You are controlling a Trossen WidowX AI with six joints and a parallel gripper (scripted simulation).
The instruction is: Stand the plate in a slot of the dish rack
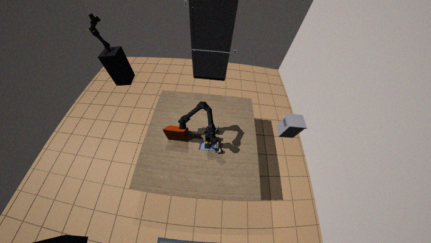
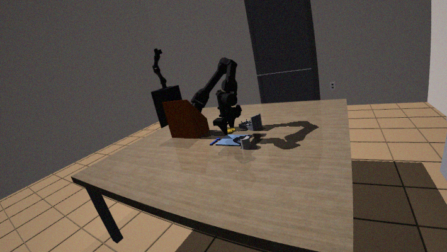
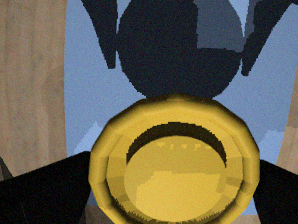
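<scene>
My gripper tip is 4 cm above the blue mat, 2 cm short of it and 1 cm to the left of it. The rest, counted from my gripper tip: yellow plate: 1 cm above; then white cup: 11 cm ahead, 9 cm to the right, 2 cm below; then grey dish rack: 18 cm to the left, 6 cm ahead, 2 cm below.
</scene>
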